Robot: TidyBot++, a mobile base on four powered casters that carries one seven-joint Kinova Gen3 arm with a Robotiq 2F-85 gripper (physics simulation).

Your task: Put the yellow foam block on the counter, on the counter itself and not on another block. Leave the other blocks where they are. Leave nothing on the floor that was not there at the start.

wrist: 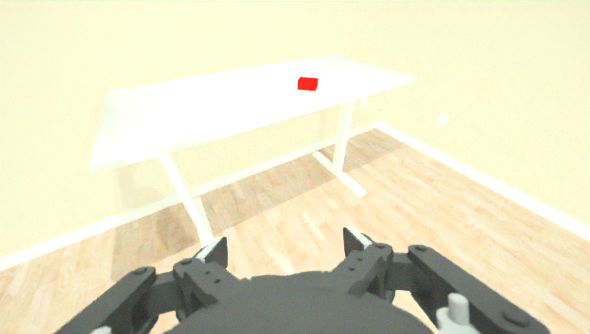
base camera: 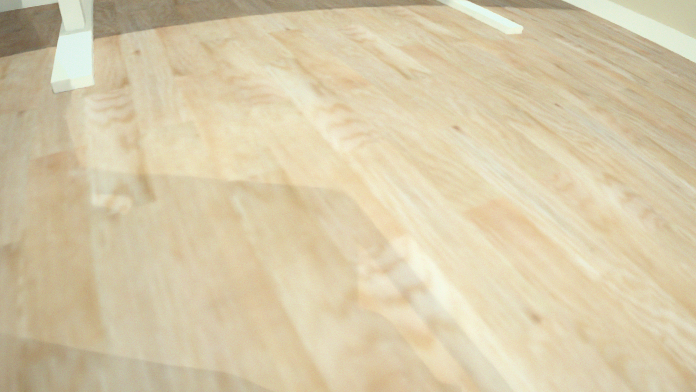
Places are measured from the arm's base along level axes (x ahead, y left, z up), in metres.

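Where they show: gripper, fingertip midpoint: [wrist: 286, 244].
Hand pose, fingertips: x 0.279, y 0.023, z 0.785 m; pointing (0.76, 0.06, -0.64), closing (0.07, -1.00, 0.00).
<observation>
After its pixels a point has its place.
My gripper [wrist: 286, 244] @[z 0.785, x 0.279, y 0.023 m] is open and empty, pointing out over the floor in front of a white table. The yellow foam block does not show in either view. The counter does not show in either view. A red block [wrist: 307, 84] @[z 0.583, x 1.248, y -0.050 m] sits on the white table top, right of its middle, in the wrist view, well beyond the gripper.
The white table [wrist: 200, 110] @[z 0.553, x 1.029, y 0.419 m] stands along the pale wall. Its left foot [base camera: 73, 60] and right foot [base camera: 492, 19] [wrist: 352, 184] rest on the wooden floor [base camera: 350, 150] @[z -0.396, x 0.611, y -0.028 m] [wrist: 280, 225] @[z -0.397, x 1.095, y 0.136 m]. The walls meet in a corner behind the table's right end.
</observation>
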